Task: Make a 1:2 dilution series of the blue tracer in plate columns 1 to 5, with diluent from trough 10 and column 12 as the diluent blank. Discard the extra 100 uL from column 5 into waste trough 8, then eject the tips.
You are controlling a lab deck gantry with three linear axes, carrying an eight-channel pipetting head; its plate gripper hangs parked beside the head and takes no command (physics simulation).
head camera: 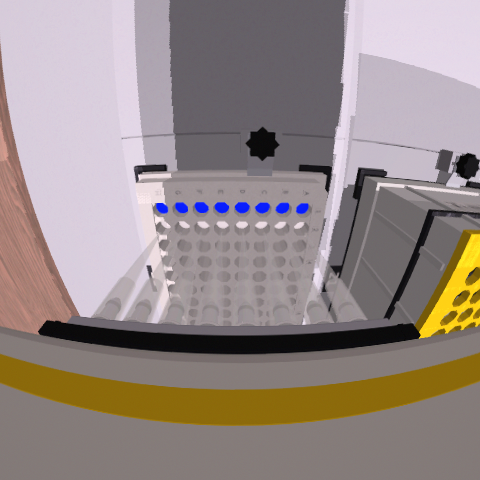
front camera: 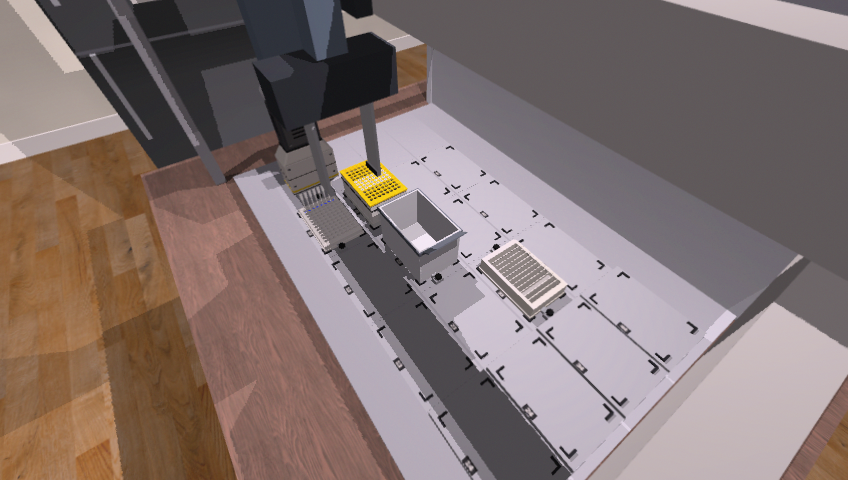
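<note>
The plate has eight blue wells in column 1. Column 2 looks pale and bright in the head view; the other wells look grey. The pipetting head stands low at the plate's far end in the front view, with clear tips on it. The tip ends are too faint to place over a column, and no colour shows in the tips. The trough block stands at the right; its compartment numbers are unreadable. The parked plate gripper hangs with its two fingers apart, nothing between them.
The yellow tip rack stands right beside the plate, with pale tips in its middle rows and dark holes elsewhere. The tall grey waste bin stands between rack and trough block. Black corner marks and a wooden edge show.
</note>
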